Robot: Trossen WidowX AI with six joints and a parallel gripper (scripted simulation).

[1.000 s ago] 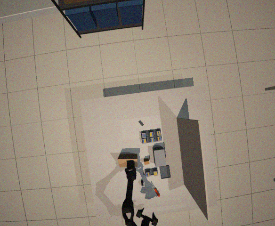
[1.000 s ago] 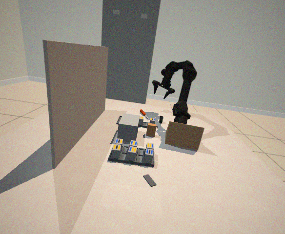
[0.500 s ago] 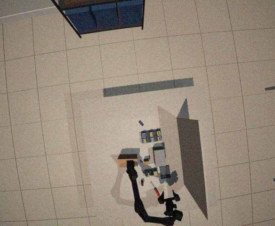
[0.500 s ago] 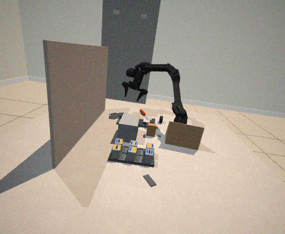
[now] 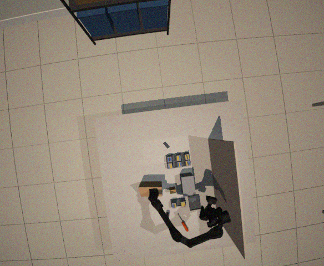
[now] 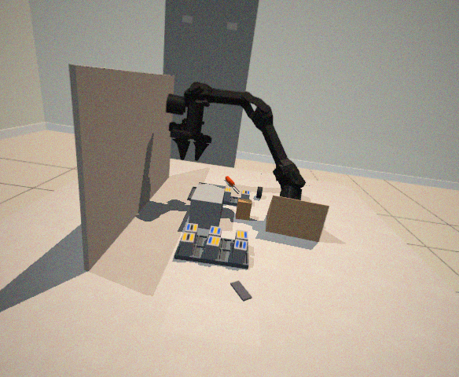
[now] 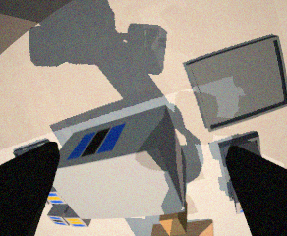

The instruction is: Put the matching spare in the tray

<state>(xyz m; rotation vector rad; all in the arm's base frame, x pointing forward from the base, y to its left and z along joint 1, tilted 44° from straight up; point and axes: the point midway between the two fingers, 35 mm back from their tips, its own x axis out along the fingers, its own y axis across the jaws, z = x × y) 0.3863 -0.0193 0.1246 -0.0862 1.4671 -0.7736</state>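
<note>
Right now the grey spare block is 220 mm behind my gripper tip, 320 mm to the left of it and 130 mm below it. Round my gripper tip: mounted unit (100 mm behind, 110 mm to the left, 120 mm below); grey rimmed tray (50 mm behind, 90 mm to the right, 170 mm below); tall brown panel (140 mm ahead, 100 mm to the left, 50 mm above).
</note>
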